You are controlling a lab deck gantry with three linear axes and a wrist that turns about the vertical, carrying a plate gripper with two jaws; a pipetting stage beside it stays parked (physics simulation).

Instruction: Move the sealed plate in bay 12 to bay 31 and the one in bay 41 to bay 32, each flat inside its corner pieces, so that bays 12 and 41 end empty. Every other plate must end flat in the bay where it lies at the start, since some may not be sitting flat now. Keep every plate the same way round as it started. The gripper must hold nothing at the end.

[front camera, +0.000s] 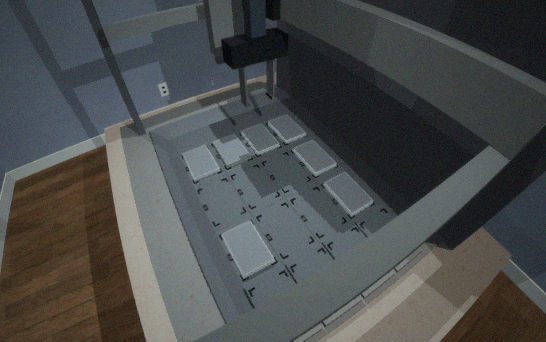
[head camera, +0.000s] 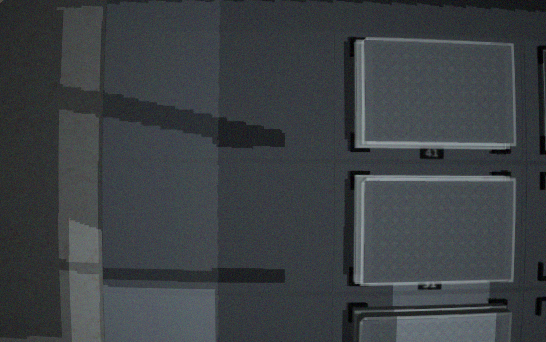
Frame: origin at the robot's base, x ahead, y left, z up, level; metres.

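Where they show: gripper, fingertip midpoint: (front camera: pixel 258 100); robot's base, link origin: (front camera: pixel 182 156).
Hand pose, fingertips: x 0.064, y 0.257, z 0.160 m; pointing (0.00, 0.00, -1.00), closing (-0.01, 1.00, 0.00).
Note:
Things, the pixels of their centre, and the offset from my fingertips. "spot": a spot on its surface instead.
- sealed plate, body centre: (head camera: pixel 436 94) (front camera: pixel 286 128) dx +0.000, dy +0.107, dz -0.153 m
- Bay 12, surface spot: (front camera: pixel 222 200) spot: dx +0.165, dy -0.209, dz -0.160 m
- bay 32, surface spot: (front camera: pixel 290 172) spot: dx +0.175, dy +0.011, dz -0.160 m
- bay 21, surface spot: (head camera: pixel 435 330) spot: dx -0.002, dy -0.078, dz -0.146 m
- bay 11, surface spot: (front camera: pixel 200 162) spot: dx +0.008, dy -0.215, dz -0.146 m
- bay 13, surface spot: (front camera: pixel 248 248) spot: dx +0.335, dy -0.213, dz -0.146 m
- bay 42, surface spot: (front camera: pixel 314 156) spot: dx +0.167, dy +0.105, dz -0.145 m
- bay 43, surface spot: (front camera: pixel 348 193) spot: dx +0.333, dy +0.102, dz -0.145 m
My gripper (front camera: pixel 257 101) is open and empty, its two jaws down past the far end of the bays; it does not show in the head view. A sealed plate (front camera: pixel 286 128) (head camera: pixel 437 92) lies in bay 41 and looks flat. Another plate (front camera: pixel 260 138) (head camera: pixel 436 230) lies in bay 31 inside the corner pieces and looks flat. Bay 12 (front camera: pixel 222 200) and bay 32 (front camera: pixel 290 172) are bare. The plate in bay 21 (front camera: pixel 231 150) (head camera: pixel 435 330) has a slanting upper edge with a dark band behind it in the head view and looks slightly tilted; its lower part is cut off there.
Other plates lie in bay 11 (front camera: pixel 200 162), bay 13 (front camera: pixel 248 248), bay 42 (front camera: pixel 314 156) and bay 43 (front camera: pixel 348 193). A raised frame wall (front camera: pixel 170 240) borders the deck at the left. The gantry's dark gripper body (front camera: pixel 256 49) hangs above the far edge.

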